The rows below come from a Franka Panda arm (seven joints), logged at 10 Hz.
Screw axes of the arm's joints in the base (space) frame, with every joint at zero. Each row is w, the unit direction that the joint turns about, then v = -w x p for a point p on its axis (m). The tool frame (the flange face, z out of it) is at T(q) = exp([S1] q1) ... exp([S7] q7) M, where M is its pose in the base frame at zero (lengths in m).
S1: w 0 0 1 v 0 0 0
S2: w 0 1 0 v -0.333 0 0
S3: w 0 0 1 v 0 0 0
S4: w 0 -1 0 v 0.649 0 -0.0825
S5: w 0 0 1 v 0 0 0
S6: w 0 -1 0 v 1.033 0 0
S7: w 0 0 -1 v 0 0.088 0
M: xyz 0.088 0 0.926 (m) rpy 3.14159 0 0 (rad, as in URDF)
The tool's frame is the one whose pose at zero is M.
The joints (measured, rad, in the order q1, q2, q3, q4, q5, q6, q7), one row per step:
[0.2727 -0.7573 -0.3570 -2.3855 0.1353 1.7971 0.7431]
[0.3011 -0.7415 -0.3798 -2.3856 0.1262 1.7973 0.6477]
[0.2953 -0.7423 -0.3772 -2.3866 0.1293 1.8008 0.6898]
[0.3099 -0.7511 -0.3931 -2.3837 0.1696 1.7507 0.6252]
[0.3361 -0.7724 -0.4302 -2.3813 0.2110 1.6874 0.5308]
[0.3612 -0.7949 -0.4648 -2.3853 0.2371 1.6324 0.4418]
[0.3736 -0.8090 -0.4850 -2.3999 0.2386 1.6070 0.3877]
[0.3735 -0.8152 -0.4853 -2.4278 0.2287 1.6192 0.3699]
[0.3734 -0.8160 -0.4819 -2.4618 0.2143 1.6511 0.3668]
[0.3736 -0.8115 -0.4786 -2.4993 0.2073 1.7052 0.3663]
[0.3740 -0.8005 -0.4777 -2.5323 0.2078 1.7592 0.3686]
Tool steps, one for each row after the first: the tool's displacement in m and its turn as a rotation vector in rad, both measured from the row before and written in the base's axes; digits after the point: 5 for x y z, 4 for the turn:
[0.00518 0.00087 -0.00756 -0.0103 -0.0158 0.1005]
[-0.00019 -0.00078 0.00046 0.0064 0.0120 -0.0441]
[-0.00582 0.00280 -0.00051 0.0470 0.0142 0.0770]
[-0.00920 -0.00169 0.00036 0.0678 0.0012 0.1077]
[-0.00907 -0.00169 -0.00183 0.0565 -0.0058 0.1044]
[-0.00555 -0.00126 -0.00655 0.0219 -0.0020 0.0622]
[-0.00173 0.00238 -0.01044 -0.0070 0.0001 0.0182]
[0.00071 0.00389 -0.01315 -0.0171 0.0008 0.0009]
[0.00336 0.00451 -0.01432 -0.0122 -0.0083 -0.0118]
[0.00429 0.00395 -0.01413 -0.0060 -0.0039 -0.0179]

